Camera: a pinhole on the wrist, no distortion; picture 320 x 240 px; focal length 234.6 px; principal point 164.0 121.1 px. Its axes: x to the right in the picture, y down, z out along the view. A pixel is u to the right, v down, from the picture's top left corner.
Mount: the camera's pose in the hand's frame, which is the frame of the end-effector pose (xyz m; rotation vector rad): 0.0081 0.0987 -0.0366 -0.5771 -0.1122 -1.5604
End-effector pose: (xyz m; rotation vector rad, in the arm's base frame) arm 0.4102 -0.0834 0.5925 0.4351 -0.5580 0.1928
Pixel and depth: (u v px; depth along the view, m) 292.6 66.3 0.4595
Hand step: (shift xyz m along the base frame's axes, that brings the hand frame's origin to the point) -0.2145 -0.1570 0.4273
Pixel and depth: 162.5 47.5 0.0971
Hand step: -0.0618 0.1024 0.0951
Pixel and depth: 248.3 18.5 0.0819
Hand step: -0.0597 0.0720 0.0798
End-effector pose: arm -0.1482 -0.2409 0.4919 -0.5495 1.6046 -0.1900
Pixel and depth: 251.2 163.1 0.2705
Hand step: 0.1906 0.0834 -0.1989
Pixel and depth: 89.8 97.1 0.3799
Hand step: 0.1572 0.3354 -0.2596
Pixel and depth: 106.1 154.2 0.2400
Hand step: 0.0727 0.1942 -0.2212
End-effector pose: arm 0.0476 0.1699 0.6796 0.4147 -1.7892 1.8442
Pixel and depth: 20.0 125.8 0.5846
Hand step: -0.5638 -0.2683 -0.4251
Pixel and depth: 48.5 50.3 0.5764
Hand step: -0.3999 -0.3725 -0.4744
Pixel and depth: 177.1 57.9 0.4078
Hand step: -0.2137 -0.3423 -0.1729
